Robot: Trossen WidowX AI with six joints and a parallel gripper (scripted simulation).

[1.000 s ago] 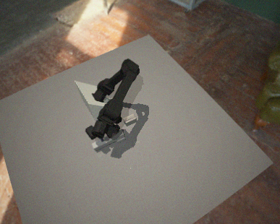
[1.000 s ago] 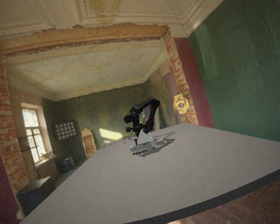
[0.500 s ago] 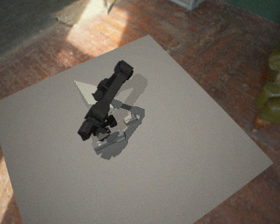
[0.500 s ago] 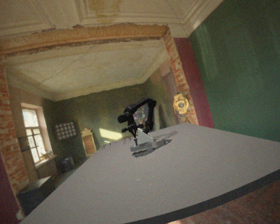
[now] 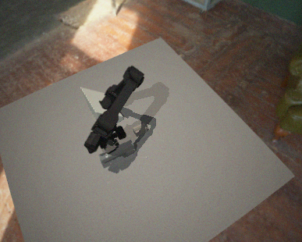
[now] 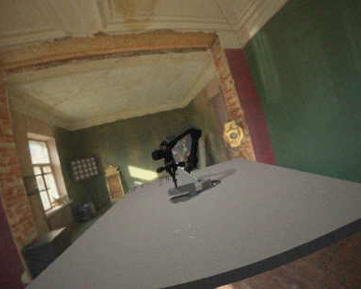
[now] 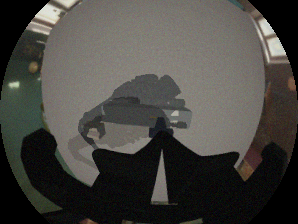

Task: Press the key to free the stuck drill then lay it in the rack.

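Right now the blue key is 3 cm below my gripper tip. The rest, counted from my gripper tip: light grey fixture block (4 cm to the left, 8 cm below); drill (6 cm to the left, 8 cm below).
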